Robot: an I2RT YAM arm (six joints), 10 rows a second.
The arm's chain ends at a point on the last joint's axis. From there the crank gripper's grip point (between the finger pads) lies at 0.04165 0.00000 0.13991 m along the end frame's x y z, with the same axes.
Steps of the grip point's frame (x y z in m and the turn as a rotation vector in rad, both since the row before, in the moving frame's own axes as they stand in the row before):
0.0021 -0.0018 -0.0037 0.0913 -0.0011 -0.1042
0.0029 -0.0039 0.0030 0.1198 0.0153 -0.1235
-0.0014 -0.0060 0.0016 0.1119 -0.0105 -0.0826
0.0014 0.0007 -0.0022 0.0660 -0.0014 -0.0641
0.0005 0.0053 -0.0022 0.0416 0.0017 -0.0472
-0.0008 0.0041 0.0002 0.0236 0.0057 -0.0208
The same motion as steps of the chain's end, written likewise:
0.0031 0.0153 -0.0030 0.0913 -0.0011 -0.1042
0.0021 0.0180 0.0050 0.1198 0.0153 -0.1235
0.0009 0.0130 0.0022 0.1119 -0.0105 -0.0826
0.0020 0.0126 -0.0019 0.0660 -0.0014 -0.0641
0.0004 0.0131 -0.0020 0.0416 0.0017 -0.0472
-0.0016 0.0083 0.0005 0.0236 0.0057 -0.0208

